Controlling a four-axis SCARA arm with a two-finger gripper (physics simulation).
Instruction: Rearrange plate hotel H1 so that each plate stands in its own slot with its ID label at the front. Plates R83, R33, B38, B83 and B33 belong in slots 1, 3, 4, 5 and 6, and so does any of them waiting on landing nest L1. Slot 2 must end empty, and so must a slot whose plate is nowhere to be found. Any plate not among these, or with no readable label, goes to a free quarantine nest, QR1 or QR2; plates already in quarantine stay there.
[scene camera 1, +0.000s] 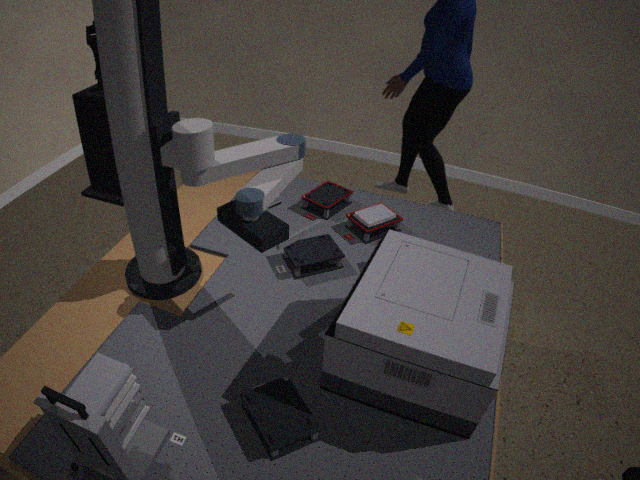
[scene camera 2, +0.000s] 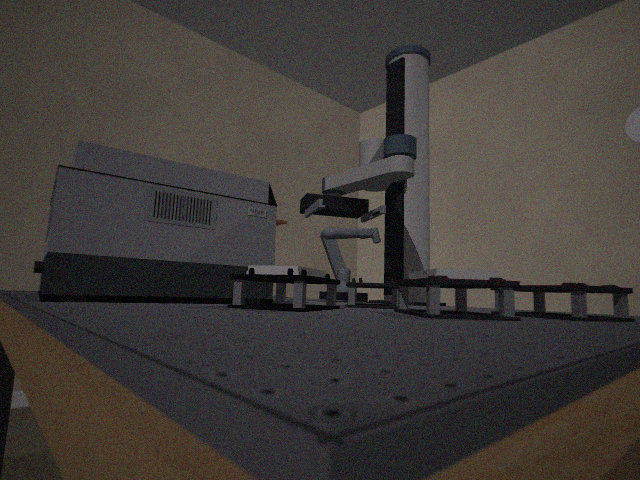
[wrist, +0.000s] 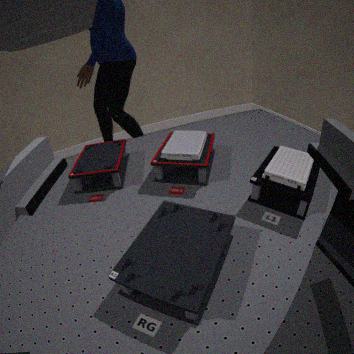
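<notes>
My gripper (scene camera 2: 343, 210) (wrist: 183, 137) is open and empty, above the bench near bare dark nest RG (scene camera 1: 312, 253) (wrist: 175, 255). Beyond it, a white plate (scene camera 2: 284, 269) (wrist: 290, 166) sits on landing nest L1 (scene camera 2: 263, 279) (wrist: 277, 197); its ID is unreadable. Another white plate (scene camera 1: 375, 214) (wrist: 184, 144) sits on a red-rimmed quarantine nest (scene camera 1: 374, 228) (wrist: 183, 172). The other red-rimmed quarantine nest (scene camera 1: 327, 195) (wrist: 100, 157) is bare. Their red tags are too blurred to read surely. Hotel H1 (scene camera 1: 100, 379) stands front left in scene camera 1 with several white plates; slots and IDs are unreadable.
A large grey instrument (scene camera 1: 418, 320) (scene camera 2: 165, 222) stands at the bench's right in scene camera 1. A dark nest (scene camera 1: 279, 418) lies between it and the hotel. The arm's column (scene camera 1: 124, 155) (scene camera 2: 416, 129) stands opposite. A person in blue (scene camera 1: 449, 51) (wrist: 115, 50) is beyond the bench.
</notes>
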